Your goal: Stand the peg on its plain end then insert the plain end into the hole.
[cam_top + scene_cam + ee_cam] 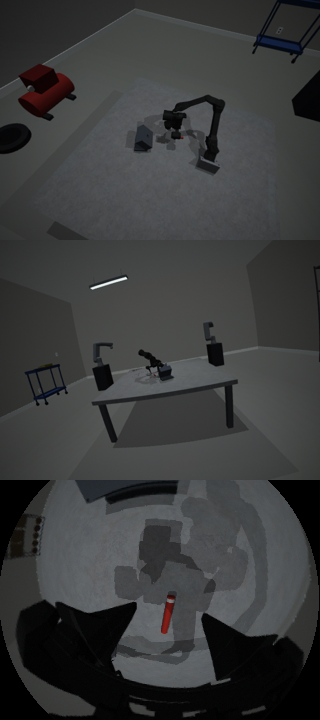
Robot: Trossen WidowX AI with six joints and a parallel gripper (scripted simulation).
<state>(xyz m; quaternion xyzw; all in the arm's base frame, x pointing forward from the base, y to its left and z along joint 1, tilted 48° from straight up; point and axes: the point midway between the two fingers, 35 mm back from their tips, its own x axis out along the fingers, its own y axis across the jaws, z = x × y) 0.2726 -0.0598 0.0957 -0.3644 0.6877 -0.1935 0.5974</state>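
My gripper tip is now 10 mm past the red peg, 10 mm to the left of it and 40 mm above it. The rest, counted from my gripper tip: dark sloped panel: 180 mm ahead, 130 mm to the left, 30 mm above.
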